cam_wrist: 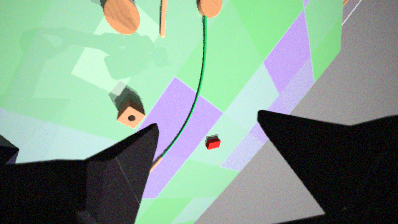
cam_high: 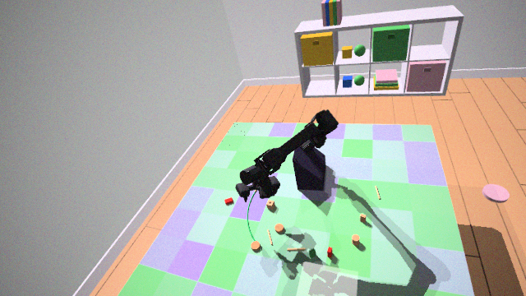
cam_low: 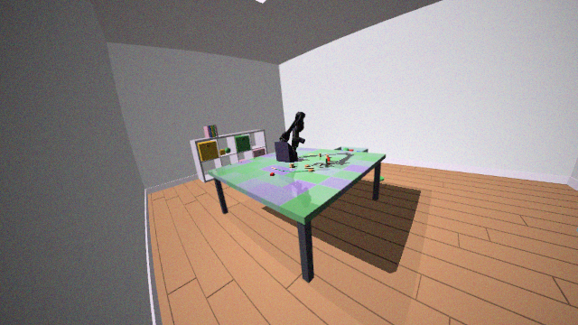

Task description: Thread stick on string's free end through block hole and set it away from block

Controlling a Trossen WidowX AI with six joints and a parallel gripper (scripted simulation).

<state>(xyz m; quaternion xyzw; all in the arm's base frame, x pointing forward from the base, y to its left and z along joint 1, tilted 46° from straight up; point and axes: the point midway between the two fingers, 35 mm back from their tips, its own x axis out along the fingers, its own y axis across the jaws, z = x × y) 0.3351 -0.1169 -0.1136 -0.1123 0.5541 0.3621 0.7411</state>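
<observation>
My gripper tip is 8 cm past the wooden block, 3 cm to the right of it and 13 cm above it. Also, from my gripper tip: wooden cylinder (6 cm ahead, 42 cm to the left, 13 cm below); then green block (14 cm ahead, 26 cm to the left, 13 cm below).
</observation>
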